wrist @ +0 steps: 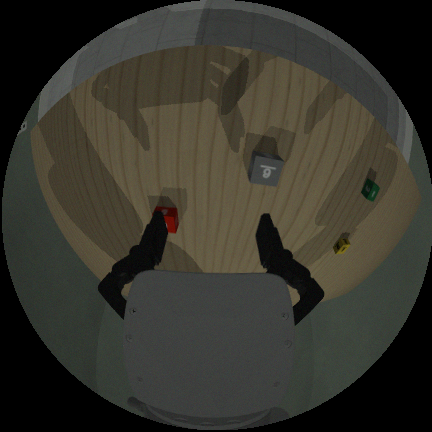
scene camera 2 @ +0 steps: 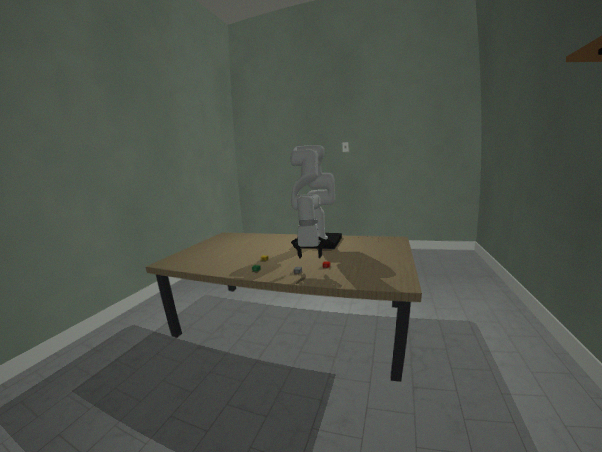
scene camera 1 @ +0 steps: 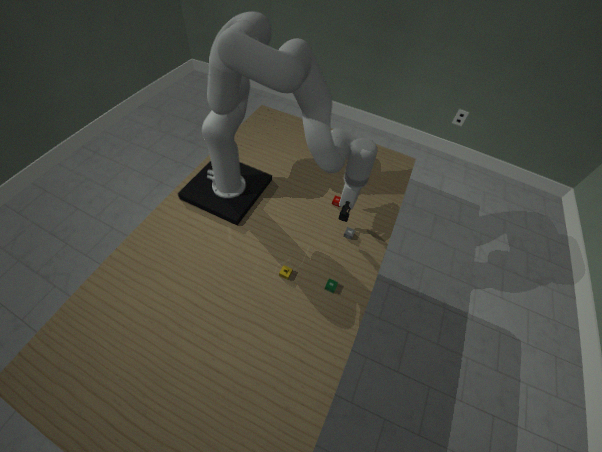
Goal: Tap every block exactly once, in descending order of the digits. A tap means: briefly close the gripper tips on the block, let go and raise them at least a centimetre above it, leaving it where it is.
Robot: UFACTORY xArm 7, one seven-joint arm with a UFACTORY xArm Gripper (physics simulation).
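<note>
The grey block point(scene camera 1: 349, 233) point(scene camera 2: 298, 270) point(wrist: 266, 169) bears a barred digit, which reads 6 if the bar is its underline. The red block point(scene camera 1: 337, 201) point(scene camera 2: 326, 265) point(wrist: 170, 219) is partly hidden by the left finger in the wrist view. The green block point(scene camera 1: 331, 285) point(scene camera 2: 256, 268) point(wrist: 370, 190) and yellow block point(scene camera 1: 285, 272) point(scene camera 2: 265, 258) point(wrist: 342, 246) lie off to the right there. Red, green and yellow digits are unclear. My gripper point(scene camera 1: 344, 219) point(scene camera 2: 310, 256) point(wrist: 211, 222) is open and empty above the table, with the grey block ahead and right in the wrist view.
The blocks rest apart on the wooden table point(scene camera 1: 200, 325) point(scene camera 2: 200, 257) point(wrist: 210, 165). The black base plate point(scene camera 1: 200, 195) carries the arm. The table's edge is beyond the grey and green blocks. Arm shadows cross the wood.
</note>
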